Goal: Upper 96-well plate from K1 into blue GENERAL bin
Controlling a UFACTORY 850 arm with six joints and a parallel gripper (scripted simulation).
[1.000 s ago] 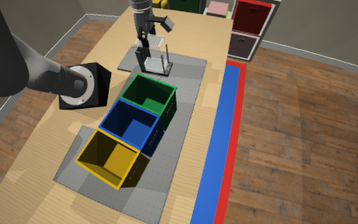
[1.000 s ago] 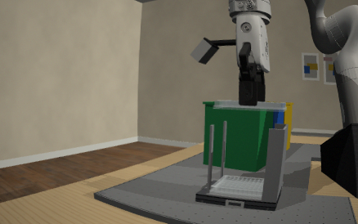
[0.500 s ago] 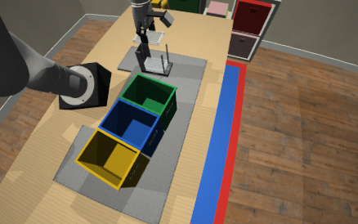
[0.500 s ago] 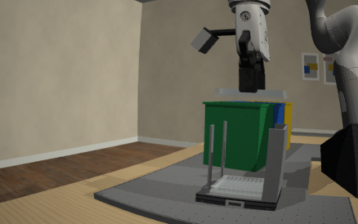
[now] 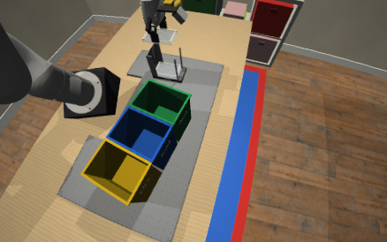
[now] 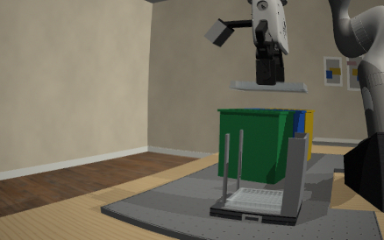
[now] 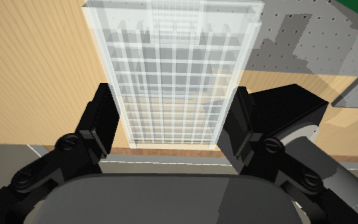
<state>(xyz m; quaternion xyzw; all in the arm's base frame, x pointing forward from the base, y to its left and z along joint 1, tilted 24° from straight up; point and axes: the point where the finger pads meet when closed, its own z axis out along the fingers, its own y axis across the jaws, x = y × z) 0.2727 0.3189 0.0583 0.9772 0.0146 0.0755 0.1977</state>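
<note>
Now: hand 7 cm short of the blue bin, 40 cm to the left of it and 15 cm above it. The rest, counted from my hand: yellow bin: 4 cm ahead, 53 cm to the right, 15 cm below; then green bin: 9 cm ahead, 27 cm to the right, 15 cm below.
</note>
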